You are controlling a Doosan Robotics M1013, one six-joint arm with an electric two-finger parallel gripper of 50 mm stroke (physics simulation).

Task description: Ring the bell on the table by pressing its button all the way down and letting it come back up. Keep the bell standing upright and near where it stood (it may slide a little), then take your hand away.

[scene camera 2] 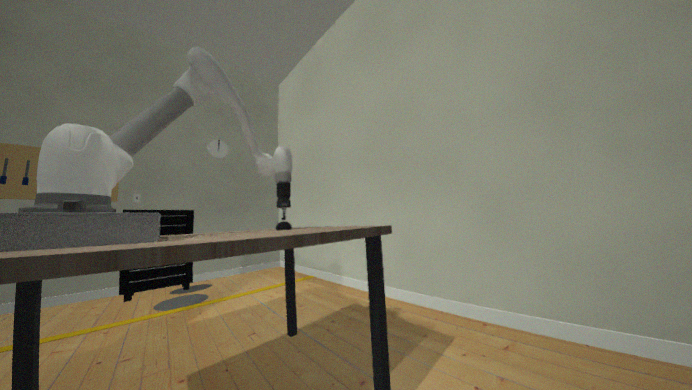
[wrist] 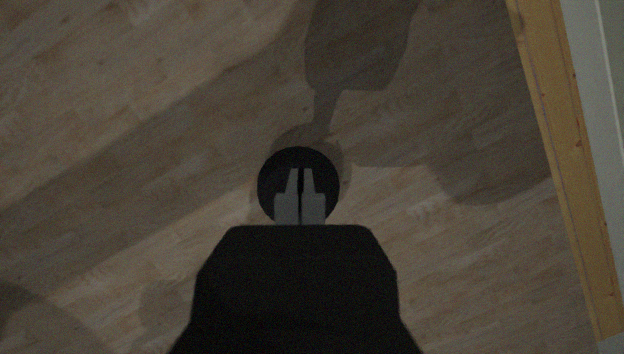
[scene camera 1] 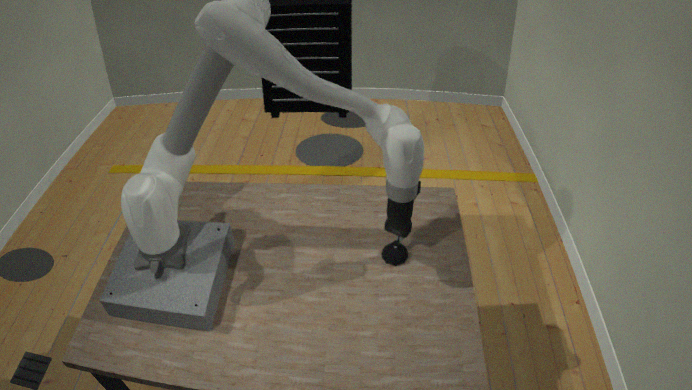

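Pixels of known places: gripper, between the fingertips: (scene camera 2: 284, 219) (wrist: 301, 182) (scene camera 1: 399, 240); arm's base, origin of its link: (scene camera 1: 162, 248).
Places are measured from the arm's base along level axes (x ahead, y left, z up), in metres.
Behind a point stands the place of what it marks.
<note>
A black, round bell (scene camera 1: 394, 255) @[y -0.041, x 0.742, z -0.052 m] (scene camera 2: 283, 226) @[y -0.045, x 0.726, z -0.070 m] (wrist: 270, 172) @[y 0.019, x 0.744, z -0.056 m] stands upright on the wooden table (scene camera 1: 320, 330) @[y -0.276, x 0.494, z -0.089 m] (scene camera 2: 220, 249) @[y -0.480, x 0.256, z -0.106 m] (wrist: 120, 60) @[y 0.179, x 0.698, z -0.088 m], toward its far right part in the first scene view. My gripper (scene camera 1: 398, 241) @[y 0.001, x 0.765, z -0.029 m] (scene camera 2: 284, 218) @[y 0.001, x 0.765, z -0.029 m] (wrist: 301, 182) @[y 0.001, x 0.765, z -0.029 m] points straight down over the bell, shut, with nothing between its grey fingers. The fingertips are at or very close above the bell's top. In the wrist view they cover the middle of the bell and hide its button, so contact and how far the button is down cannot be told.
The arm's grey base block (scene camera 1: 165, 295) @[y -0.191, x 0.040, z -0.008 m] (scene camera 2: 100, 231) @[y -0.250, x 0.064, z -0.055 m] sits at the table's left. A black slatted cabinet (scene camera 1: 345, 50) (scene camera 2: 187, 217) stands on the floor behind the table. The table's right edge lies beyond the bell, with a wall (scene camera 1: 625, 150) (scene camera 2: 500, 150) further right.
</note>
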